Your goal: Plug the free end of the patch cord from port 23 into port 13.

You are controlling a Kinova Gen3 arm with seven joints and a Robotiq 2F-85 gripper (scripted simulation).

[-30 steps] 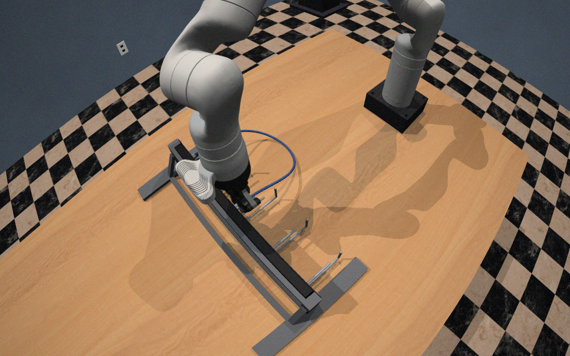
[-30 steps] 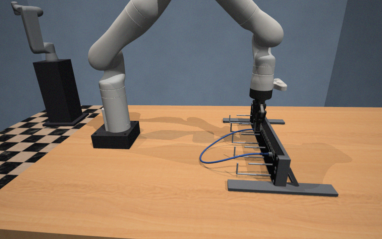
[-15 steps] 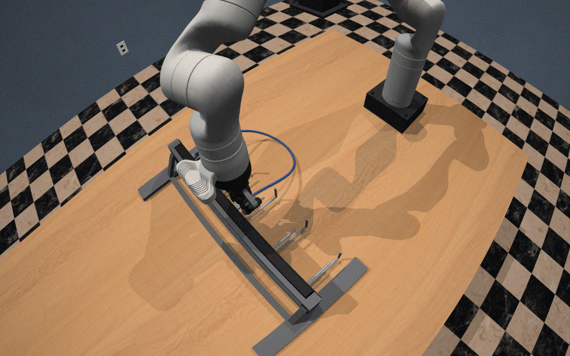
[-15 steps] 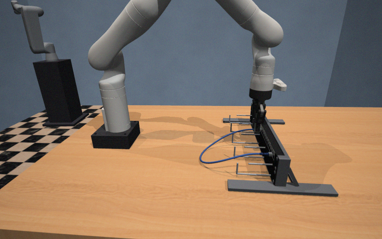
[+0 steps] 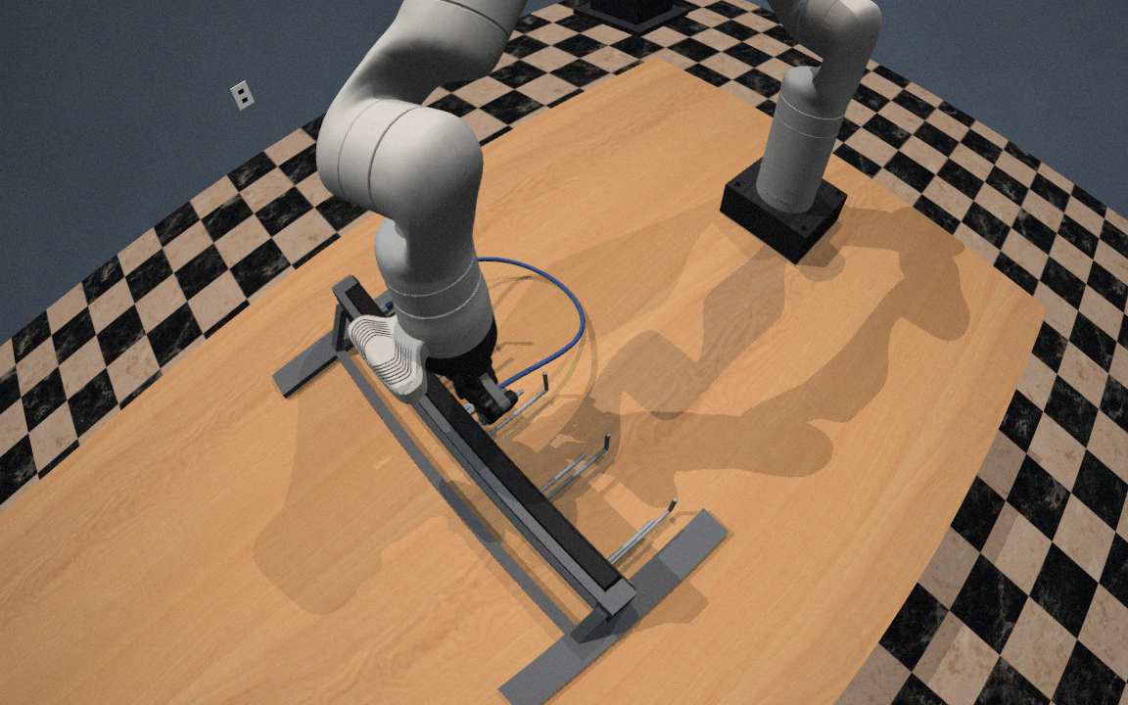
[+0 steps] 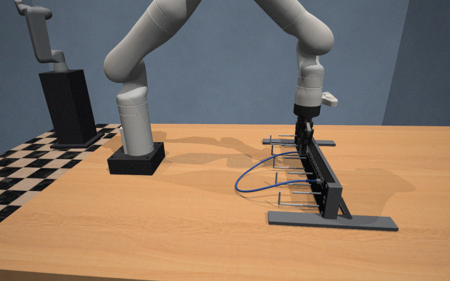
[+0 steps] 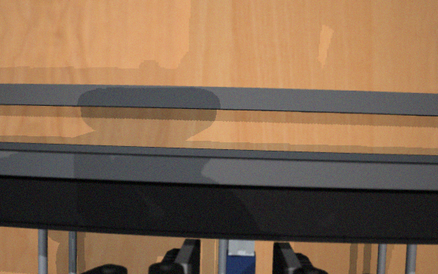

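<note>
Right now the plug is 10 mm ahead of my hand and 10 mm below it.
</note>
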